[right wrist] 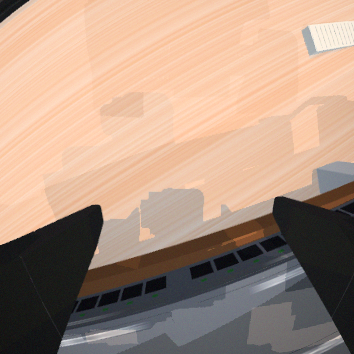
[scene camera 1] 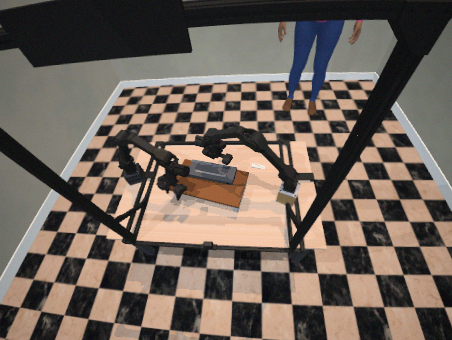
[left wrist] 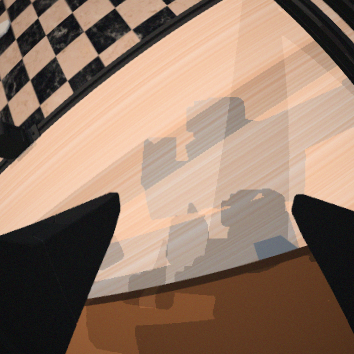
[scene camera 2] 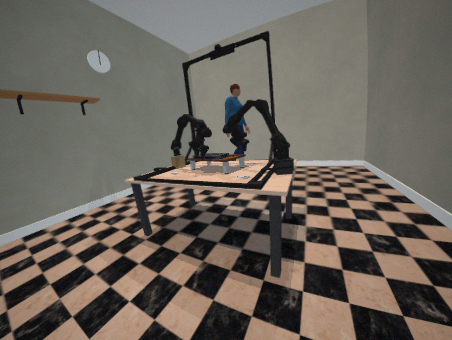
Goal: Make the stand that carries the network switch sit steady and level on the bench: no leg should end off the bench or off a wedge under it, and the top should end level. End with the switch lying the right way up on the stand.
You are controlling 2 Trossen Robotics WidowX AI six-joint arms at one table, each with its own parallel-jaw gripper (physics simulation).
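Frame: origin at the left arm's base, x ahead, y left, z up, level; centimetres.
Where they show: left gripper, fingertip midpoint: (scene camera 1: 172,196) (left wrist: 207,201) (scene camera 2: 242,149); right gripper, fingertip midpoint: (right wrist: 189,209) (scene camera 1: 220,161) (scene camera 2: 199,158); left arm's base, link origin: (scene camera 1: 131,170) (scene camera 2: 283,158); right arm's base, link origin: (scene camera 1: 289,187) (scene camera 2: 177,155).
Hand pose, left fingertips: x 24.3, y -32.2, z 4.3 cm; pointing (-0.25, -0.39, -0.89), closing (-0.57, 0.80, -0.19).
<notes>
Each offset is from my left fingertips to the centre of the thing. Level surfaces: height alone.
The stand's brown top (scene camera 1: 215,196) (left wrist: 275,300) (right wrist: 150,265) rests on pale legs, with one leg {dx +12.1, dy +23.6, dz -8.3 cm} (scene camera 2: 226,167) at its near edge in scene camera 2. Any small tilt is too small to tell. The grey switch {dx +25.0, dy +9.8, dz -1.5 cm} (scene camera 1: 212,171) (scene camera 2: 217,155) (right wrist: 215,305) lies flat on the top, toward the back in scene camera 1. One white wedge {dx +56.0, dy +11.0, dz -12.6 cm} (scene camera 1: 258,166) (scene camera 2: 174,173) (right wrist: 332,37) and another wedge {dx +1.7, dy +36.8, dz -12.6 cm} (scene camera 2: 243,177) lie on the bench apart from the stand. My left gripper (scene camera 1: 171,191) (left wrist: 207,201) is open and empty above the stand's front-left edge. My right gripper (scene camera 1: 220,156) (right wrist: 189,209) is open and empty above the switch's back edge.
A light bench {dz -12.9 cm} (scene camera 1: 260,220) (scene camera 2: 165,176) carries both arms, with a black frame (scene camera 1: 250,246) along its edge. The right arm's base stands on a tan block (scene camera 1: 286,197) (scene camera 2: 177,161). A person (scene camera 1: 317,55) (scene camera 2: 231,107) stands beyond the bench.
</notes>
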